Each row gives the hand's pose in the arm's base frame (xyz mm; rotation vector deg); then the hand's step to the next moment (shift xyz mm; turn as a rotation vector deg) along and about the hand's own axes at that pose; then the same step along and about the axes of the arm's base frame.
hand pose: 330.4 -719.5 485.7 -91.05 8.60 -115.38
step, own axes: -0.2 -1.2 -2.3 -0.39 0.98 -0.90
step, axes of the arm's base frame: -2.5 0.5 -0.3 -0.43 -0.85 -1.01
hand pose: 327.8 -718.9 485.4 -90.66 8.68 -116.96
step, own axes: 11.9 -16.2 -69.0 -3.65 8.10 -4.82
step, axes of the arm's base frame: -71.3 -8.4 -4.0 -1.05 -6.22 -7.90
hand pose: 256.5 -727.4 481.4 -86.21 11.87 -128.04
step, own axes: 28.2 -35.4 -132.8 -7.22 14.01 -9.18
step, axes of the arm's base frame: -139.3 4.0 -16.4 -2.29 -10.46 -14.77
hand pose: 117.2 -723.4 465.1 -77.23 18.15 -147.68
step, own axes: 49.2 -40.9 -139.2 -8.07 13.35 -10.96
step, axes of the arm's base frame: -146.0 37.4 -27.5 -3.35 -9.43 -16.23
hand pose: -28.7 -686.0 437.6 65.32 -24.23 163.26
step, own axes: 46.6 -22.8 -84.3 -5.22 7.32 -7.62
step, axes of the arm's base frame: -87.3 41.6 -21.2 -2.34 -4.69 -10.56
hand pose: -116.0 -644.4 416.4 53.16 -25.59 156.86
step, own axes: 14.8 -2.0 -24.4 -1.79 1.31 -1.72
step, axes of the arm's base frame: -24.4 12.0 -8.8 0.05 -0.80 -2.69
